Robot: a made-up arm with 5 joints. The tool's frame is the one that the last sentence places. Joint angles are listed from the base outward.
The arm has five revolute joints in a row. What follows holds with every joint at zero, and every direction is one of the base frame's.
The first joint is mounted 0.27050 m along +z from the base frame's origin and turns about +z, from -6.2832 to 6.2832 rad.
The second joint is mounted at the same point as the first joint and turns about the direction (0, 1, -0.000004), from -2.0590 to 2.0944 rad.
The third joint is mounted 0.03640 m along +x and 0.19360 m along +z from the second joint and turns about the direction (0, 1, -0.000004), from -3.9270 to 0.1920 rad.
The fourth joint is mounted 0.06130 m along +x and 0.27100 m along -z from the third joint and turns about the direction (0, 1, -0.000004), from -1.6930 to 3.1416 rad.
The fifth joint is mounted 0.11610 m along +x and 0.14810 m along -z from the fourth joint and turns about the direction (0, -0.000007, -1), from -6.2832 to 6.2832 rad.
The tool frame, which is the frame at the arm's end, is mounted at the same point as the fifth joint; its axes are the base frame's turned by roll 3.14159, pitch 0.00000 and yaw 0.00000 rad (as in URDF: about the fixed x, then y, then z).
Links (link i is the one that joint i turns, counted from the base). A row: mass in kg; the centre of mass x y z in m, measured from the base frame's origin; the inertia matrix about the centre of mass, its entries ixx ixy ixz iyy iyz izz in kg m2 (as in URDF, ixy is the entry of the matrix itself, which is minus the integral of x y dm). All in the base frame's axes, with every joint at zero. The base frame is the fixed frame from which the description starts. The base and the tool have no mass.
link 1: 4.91; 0.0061 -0.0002 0.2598; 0.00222 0 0 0.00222 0 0.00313
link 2: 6.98; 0.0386 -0.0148 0.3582; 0.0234 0 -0.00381 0.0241 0 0.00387
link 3: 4.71; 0.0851 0.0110 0.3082; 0.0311 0 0.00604 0.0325 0 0.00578
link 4: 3.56; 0.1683 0.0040 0.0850; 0.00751 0 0.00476 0.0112 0 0.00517
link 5: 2.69; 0.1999 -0.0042 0.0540; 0.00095 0 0 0.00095 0 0.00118
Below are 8 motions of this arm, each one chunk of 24 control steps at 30 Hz.
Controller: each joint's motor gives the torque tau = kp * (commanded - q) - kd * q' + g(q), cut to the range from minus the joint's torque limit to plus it. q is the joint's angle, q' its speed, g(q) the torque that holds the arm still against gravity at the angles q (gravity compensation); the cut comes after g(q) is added. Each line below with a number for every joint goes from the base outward.
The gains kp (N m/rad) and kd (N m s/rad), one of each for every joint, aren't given. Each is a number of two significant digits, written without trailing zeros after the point. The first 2 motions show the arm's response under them.
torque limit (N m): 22 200 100 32 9
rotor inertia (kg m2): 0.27 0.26 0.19 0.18 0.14
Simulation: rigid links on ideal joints. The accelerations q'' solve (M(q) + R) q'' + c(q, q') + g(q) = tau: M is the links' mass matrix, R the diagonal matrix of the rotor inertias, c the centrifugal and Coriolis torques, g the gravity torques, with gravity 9.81 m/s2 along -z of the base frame. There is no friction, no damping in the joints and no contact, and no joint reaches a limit. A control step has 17 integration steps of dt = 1/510 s. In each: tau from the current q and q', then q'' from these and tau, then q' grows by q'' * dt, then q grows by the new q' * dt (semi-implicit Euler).
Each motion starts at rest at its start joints. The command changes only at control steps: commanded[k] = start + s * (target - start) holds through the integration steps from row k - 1 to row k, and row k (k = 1, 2, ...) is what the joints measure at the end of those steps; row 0 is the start. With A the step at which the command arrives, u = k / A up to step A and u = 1 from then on. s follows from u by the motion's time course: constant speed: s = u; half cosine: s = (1 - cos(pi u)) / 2; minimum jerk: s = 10 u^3 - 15 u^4 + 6 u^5; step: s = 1 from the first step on.
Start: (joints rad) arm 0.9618 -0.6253 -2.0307 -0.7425 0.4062
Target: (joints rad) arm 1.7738 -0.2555 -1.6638 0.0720 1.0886
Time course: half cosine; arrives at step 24
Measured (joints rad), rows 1 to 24:
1: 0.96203 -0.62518 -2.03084 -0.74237 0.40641
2: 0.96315 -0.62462 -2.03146 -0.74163 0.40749
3: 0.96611 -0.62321 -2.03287 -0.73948 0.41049
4: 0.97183 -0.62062 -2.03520 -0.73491 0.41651
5: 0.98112 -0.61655 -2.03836 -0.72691 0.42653
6: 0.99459 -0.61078 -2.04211 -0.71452 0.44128
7: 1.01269 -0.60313 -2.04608 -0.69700 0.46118
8: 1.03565 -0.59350 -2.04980 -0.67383 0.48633
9: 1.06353 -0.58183 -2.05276 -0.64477 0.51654
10: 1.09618 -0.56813 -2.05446 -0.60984 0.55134
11: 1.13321 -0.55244 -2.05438 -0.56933 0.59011
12: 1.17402 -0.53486 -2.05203 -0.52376 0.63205
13: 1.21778 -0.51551 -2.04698 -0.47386 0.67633
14: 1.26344 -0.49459 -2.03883 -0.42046 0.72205
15: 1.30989 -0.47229 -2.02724 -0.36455 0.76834
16: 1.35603 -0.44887 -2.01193 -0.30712 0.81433
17: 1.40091 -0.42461 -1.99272 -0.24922 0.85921
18: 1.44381 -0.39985 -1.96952 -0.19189 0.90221
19: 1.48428 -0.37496 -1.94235 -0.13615 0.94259
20: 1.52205 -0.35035 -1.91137 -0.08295 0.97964
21: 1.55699 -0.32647 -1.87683 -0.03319 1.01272
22: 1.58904 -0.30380 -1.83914 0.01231 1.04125
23: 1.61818 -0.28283 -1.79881 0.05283 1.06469
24: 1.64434 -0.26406 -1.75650 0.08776 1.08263
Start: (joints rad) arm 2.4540 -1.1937 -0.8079 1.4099 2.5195
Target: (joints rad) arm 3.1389 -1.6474 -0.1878 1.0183 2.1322
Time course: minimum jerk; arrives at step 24
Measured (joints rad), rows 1 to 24:
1: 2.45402 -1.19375 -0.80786 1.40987 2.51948
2: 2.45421 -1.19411 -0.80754 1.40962 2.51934
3: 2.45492 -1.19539 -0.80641 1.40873 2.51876
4: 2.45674 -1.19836 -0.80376 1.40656 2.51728
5: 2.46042 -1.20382 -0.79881 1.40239 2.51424
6: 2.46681 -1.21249 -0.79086 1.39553 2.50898
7: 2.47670 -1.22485 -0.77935 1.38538 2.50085
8: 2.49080 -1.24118 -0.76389 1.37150 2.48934
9: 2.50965 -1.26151 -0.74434 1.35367 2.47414
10: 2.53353 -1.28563 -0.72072 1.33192 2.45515
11: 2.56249 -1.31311 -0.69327 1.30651 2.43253
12: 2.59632 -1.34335 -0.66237 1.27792 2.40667
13: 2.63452 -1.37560 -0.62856 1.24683 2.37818
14: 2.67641 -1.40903 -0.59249 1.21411 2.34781
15: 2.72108 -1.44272 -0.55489 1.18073 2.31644
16: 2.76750 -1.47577 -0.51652 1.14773 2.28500
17: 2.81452 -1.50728 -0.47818 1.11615 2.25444
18: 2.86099 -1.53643 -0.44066 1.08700 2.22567
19: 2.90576 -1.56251 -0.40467 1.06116 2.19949
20: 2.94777 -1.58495 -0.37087 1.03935 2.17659
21: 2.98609 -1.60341 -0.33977 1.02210 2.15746
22: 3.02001 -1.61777 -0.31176 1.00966 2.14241
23: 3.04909 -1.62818 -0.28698 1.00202 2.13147
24: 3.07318 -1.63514 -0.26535 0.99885 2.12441
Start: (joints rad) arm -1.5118 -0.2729 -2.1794 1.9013 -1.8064
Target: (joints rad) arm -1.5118 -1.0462 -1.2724 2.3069 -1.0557
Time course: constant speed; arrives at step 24
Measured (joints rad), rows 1 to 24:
1: -1.51176 -0.27692 -2.17422 1.90061 -1.80438
2: -1.51167 -0.28767 -2.16101 1.90022 -1.79762
3: -1.51155 -0.30473 -2.14115 1.90200 -1.78484
4: -1.51142 -0.32690 -2.11673 1.90732 -1.76591
5: -1.51131 -0.35295 -2.08954 1.91681 -1.74145
6: -1.51125 -0.38184 -2.06077 1.93039 -1.71254
7: -1.51122 -0.41275 -2.03118 1.94753 -1.68040
8: -1.51125 -0.44504 -2.00114 1.96741 -1.64621
9: -1.51130 -0.47822 -1.97081 1.98912 -1.61101
10: -1.51138 -0.51189 -1.94019 2.01180 -1.57557
11: -1.51148 -0.54577 -1.90921 2.03470 -1.54045
12: -1.51157 -0.57967 -1.87777 2.05722 -1.50597
13: -1.51165 -0.61343 -1.84578 2.07898 -1.47226
14: -1.51172 -0.64695 -1.81314 2.09975 -1.43935
15: -1.51177 -0.68020 -1.77979 2.11943 -1.40713
16: -1.51181 -0.71315 -1.74567 2.13807 -1.37548
17: -1.51184 -0.74581 -1.71078 2.15579 -1.34425
18: -1.51185 -0.77821 -1.67513 2.17277 -1.31328
19: -1.51186 -0.81039 -1.63875 2.18921 -1.28246
20: -1.51186 -0.84238 -1.60172 2.20532 -1.25169
21: -1.51186 -0.87425 -1.56408 2.22128 -1.22089
22: -1.51185 -0.90603 -1.52594 2.23725 -1.19003
23: -1.51185 -0.93777 -1.48739 2.25335 -1.15908
24: -1.51184 -0.96951 -1.44852 2.26966 -1.12804

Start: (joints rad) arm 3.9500 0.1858 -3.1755 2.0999 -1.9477
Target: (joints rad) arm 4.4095 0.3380 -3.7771 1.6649 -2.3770
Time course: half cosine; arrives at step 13
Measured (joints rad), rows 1 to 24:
1: 3.95031 0.18623 -3.17620 2.09963 -1.94810
2: 3.95193 0.18818 -3.17935 2.09814 -1.95024
3: 3.95632 0.19277 -3.18691 2.09384 -1.95612
4: 3.96498 0.20073 -3.20025 2.08485 -1.96783
5: 3.97910 0.21229 -3.22009 2.06939 -1.98702
6: 3.99945 0.22724 -3.24644 2.04611 -2.01458
7: 4.02621 0.24500 -3.27870 2.01438 -2.05047
8: 4.05904 0.26464 -3.31576 1.97449 -2.09367
9: 4.09704 0.28503 -3.35617 1.92772 -2.14232
10: 4.13885 0.30484 -3.39830 1.87631 -2.19386
11: 4.18262 0.32268 -3.44056 1.82330 -2.24526
12: 4.22614 0.33722 -3.48152 1.77215 -2.29334
13: 4.26687 0.34727 -3.51998 1.72637 -2.33497
14: 4.30254 0.35243 -3.55557 1.68863 -2.36778
15: 4.33186 0.35336 -3.58897 1.66003 -2.39086
16: 4.35464 0.35120 -3.62103 1.64013 -2.40475
17: 4.37148 0.34708 -3.65217 1.62763 -2.41087
18: 4.38339 0.34192 -3.68237 1.62081 -2.41109
19: 4.39156 0.33644 -3.71132 1.61795 -2.40735
20: 4.39706 0.33115 -3.73856 1.61757 -2.40141
21: 4.40075 0.32639 -3.76361 1.61850 -2.39471
22: 4.40325 0.32236 -3.78603 1.61997 -2.38830
23: 4.40497 0.31918 -3.80550 1.62151 -2.38283
24: 4.40620 0.31686 -3.82180 1.62292 -2.37863

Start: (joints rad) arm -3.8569 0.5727 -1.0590 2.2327 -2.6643
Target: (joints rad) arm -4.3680 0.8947 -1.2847 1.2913 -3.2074
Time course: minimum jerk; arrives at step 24
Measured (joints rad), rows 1 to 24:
1: -3.85691 0.57273 -1.05901 2.23268 -2.66433
2: -3.85702 0.57294 -1.05913 2.23248 -2.66455
3: -3.85745 0.57371 -1.05952 2.23164 -2.66541
4: -3.85857 0.57553 -1.06040 2.22928 -2.66762
5: -3.86088 0.57893 -1.06199 2.22413 -2.67209
6: -3.86495 0.58443 -1.06448 2.21463 -2.67977
7: -3.87136 0.59243 -1.06802 2.19914 -2.69156
8: -3.88063 0.60320 -1.07269 2.17607 -2.70815
9: -3.89317 0.61686 -1.07854 2.14413 -2.72995
10: -3.90925 0.63338 -1.08553 2.10244 -2.75707
11: -3.92895 0.65256 -1.09362 2.05070 -2.78925
12: -3.95219 0.67410 -1.10270 1.98922 -2.82592
13: -3.97869 0.69753 -1.11268 1.91897 -2.86623
14: -4.00802 0.72229 -1.12348 1.84154 -2.90908
15: -4.03960 0.74770 -1.13503 1.75911 -2.95323
16: -4.07278 0.77302 -1.14731 1.67433 -2.99733
17: -4.10684 0.79746 -1.16032 1.59013 -3.04005
18: -4.14102 0.82022 -1.17405 1.50957 -3.08008
19: -4.17459 0.84057 -1.18845 1.43555 -3.11630
20: -4.20689 0.85791 -1.20341 1.37056 -3.14775
21: -4.23730 0.87181 -1.21875 1.31650 -3.17375
22: -4.26533 0.88210 -1.23421 1.27444 -3.19396
23: -4.29058 0.88889 -1.24952 1.24461 -3.20834
24: -4.31281 0.89257 -1.26437 1.22630 -3.21731

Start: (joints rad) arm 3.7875 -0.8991 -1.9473 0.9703 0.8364
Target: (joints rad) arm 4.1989 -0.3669 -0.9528 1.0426 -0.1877
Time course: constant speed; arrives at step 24
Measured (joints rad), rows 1 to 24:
1: 3.78868 -0.89762 -1.94805 0.96955 0.83347
2: 3.79218 -0.89337 -1.94930 0.96691 0.82384
3: 3.79826 -0.88615 -1.94983 0.96189 0.80586
4: 3.80672 -0.87615 -1.94838 0.95469 0.77949
5: 3.81723 -0.86368 -1.94392 0.94596 0.74568
6: 3.82938 -0.84903 -1.93573 0.93663 0.70597
7: 3.84278 -0.83245 -1.92336 0.92761 0.66205
8: 3.85708 -0.81414 -1.90654 0.91972 0.61553
9: 3.87194 -0.79426 -1.88516 0.91356 0.56775
10: 3.88710 -0.77294 -1.85923 0.90950 0.51975
11: 3.90236 -0.75030 -1.82883 0.90771 0.47221
12: 3.91757 -0.72644 -1.79413 0.90815 0.42554
13: 3.93266 -0.70149 -1.75533 0.91065 0.37988
14: 3.94759 -0.67557 -1.71270 0.91496 0.33521
15: 3.96239 -0.64885 -1.66657 0.92078 0.29139
16: 3.97708 -0.62150 -1.61727 0.92783 0.24824
17: 3.99174 -0.59370 -1.56521 0.93582 0.20556
18: 4.00644 -0.56567 -1.51082 0.94451 0.16315
19: 4.02127 -0.53760 -1.45454 0.95369 0.12087
20: 4.03631 -0.50969 -1.39685 0.96319 0.07861
21: 4.05164 -0.48215 -1.33822 0.97289 0.03629
22: 4.06736 -0.45512 -1.27913 0.98266 -0.00612
23: 4.08355 -0.42874 -1.22005 0.99240 -0.04861
24: 4.10026 -0.40311 -1.16141 1.00200 -0.09119

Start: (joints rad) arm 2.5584 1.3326 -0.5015 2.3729 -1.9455
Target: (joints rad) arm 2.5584 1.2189 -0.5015 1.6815 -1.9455
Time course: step
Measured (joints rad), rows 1 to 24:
1: 2.55862 1.31273 -0.49345 2.33760 -1.94473
2: 2.55888 1.28387 -0.47987 2.25282 -1.94328
3: 2.55896 1.26158 -0.46587 2.13858 -1.94206
4: 2.55888 1.24752 -0.45310 2.01140 -1.94162
5: 2.55871 1.23963 -0.44306 1.88542 -1.94213
6: 2.55851 1.23543 -0.43730 1.77206 -1.94346
7: 2.55836 1.23296 -0.43703 1.67926 -1.94528
8: 2.55826 1.23095 -0.44261 1.61102 -1.94720
9: 2.55822 1.22879 -0.45349 1.56761 -1.94889
10: 2.55822 1.22632 -0.46839 1.54635 -1.95014
11: 2.55825 1.22365 -0.48559 1.54281 -1.95082
12: 2.55828 1.22098 -0.50333 1.55198 -1.95094
13: 2.55831 1.21849 -0.52001 1.56906 -1.95059
14: 2.55832 1.21636 -0.53443 1.58999 -1.94987
15: 2.55831 1.21469 -0.54582 1.61167 -1.94894
16: 2.55830 1.21352 -0.55379 1.63192 -1.94792
17: 2.55828 1.21287 -0.55832 1.64941 -1.94693
18: 2.55826 1.21270 -0.55963 1.66352 -1.94606
19: 2.55825 1.21294 -0.55816 1.67412 -1.94537
20: 2.55825 1.21350 -0.55442 1.68146 -1.94487
21: 2.55825 1.21428 -0.54897 1.68602 -1.94457
22: 2.55826 1.21520 -0.54239 1.68841 -1.94445
23: 2.55827 1.21615 -0.53517 1.68923 -1.94447
24: 2.55829 1.21707 -0.52776 1.68906 -1.94459

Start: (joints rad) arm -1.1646 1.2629 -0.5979 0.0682 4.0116
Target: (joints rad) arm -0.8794 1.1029 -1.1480 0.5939 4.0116
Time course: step
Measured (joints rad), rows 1 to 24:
1: -1.14842 1.24609 -0.60988 0.12279 4.01215
2: -1.11499 1.21762 -0.64461 0.24049 4.01314
3: -1.07693 1.19171 -0.69570 0.37721 4.01401
4: -1.04051 1.17138 -0.75391 0.50421 4.01454
5: -1.00828 1.15566 -0.81193 0.60552 4.01475
6: -0.98092 1.14320 -0.86578 0.67505 4.01473
7: -0.95825 1.13317 -0.91416 0.71339 4.01454
8: -0.93974 1.12515 -0.95729 0.72499 4.01420
9: -0.92480 1.11883 -0.99602 0.71612 4.01373
10: -0.91283 1.11382 -1.03125 0.69351 4.01312
11: -0.90331 1.10970 -1.06374 0.66340 4.01242
12: -0.89579 1.10602 -1.09400 0.63100 4.01168
13: -0.88988 1.10249 -1.12229 0.60019 4.01094
14: -0.88528 1.09892 -1.14863 0.57345 4.01027
15: -0.88176 1.09529 -1.17292 0.55206 4.00972
16: -0.87910 1.09171 -1.19492 0.53632 4.00931
17: -0.87715 1.08832 -1.21439 0.52588 4.00904
18: -0.87578 1.08530 -1.23107 0.51998 4.00892
19: -0.87489 1.08281 -1.24477 0.51775 4.00891
20: -0.87439 1.08094 -1.25536 0.51831 4.00900
21: -0.87420 1.07976 -1.26282 0.52089 4.00917
22: -0.87426 1.07930 -1.26718 0.52487 4.00938
23: -0.87452 1.07953 -1.26858 0.52978 4.00961
24: -0.87493 1.08038 -1.26723 0.53529 4.00985

